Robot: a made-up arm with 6 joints.
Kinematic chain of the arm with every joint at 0, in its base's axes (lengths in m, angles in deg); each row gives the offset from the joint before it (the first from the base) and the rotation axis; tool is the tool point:
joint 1: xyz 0 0 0.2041 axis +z
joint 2: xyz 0 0 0 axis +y
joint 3: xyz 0 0 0.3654 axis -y
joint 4: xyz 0 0 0 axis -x
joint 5: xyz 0.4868 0 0 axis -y
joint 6: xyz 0 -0.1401 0 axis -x
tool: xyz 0 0 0
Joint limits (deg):
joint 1: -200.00..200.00
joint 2: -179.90..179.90
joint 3: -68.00..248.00
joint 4: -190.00..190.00
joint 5: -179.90..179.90
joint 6: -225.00..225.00
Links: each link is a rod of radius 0.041 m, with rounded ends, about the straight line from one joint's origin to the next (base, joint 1, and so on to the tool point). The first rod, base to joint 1, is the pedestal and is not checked.
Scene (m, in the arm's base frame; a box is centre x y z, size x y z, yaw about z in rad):
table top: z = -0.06
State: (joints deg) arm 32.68 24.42 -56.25 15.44 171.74 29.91
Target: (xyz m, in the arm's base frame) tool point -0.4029 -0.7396 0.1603
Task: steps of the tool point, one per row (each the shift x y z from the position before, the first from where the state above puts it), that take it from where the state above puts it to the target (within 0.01 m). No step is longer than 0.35 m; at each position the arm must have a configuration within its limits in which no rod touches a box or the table.
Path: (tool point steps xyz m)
1: 0.0931 0.0808 0.1347
2: 0.0254 0.0419 0.1944
3: -0.0554 -0.0205 0.2108
4: -0.1288 -0.0930 0.1760
5: -0.1766 -0.1582 0.0945
6: -0.1869 -0.1978 -0.0187
7: -0.1579 -0.1983 -0.1403
8: -0.0962 -0.1542 -0.2447
9: -0.0171 -0.0707 -0.3090

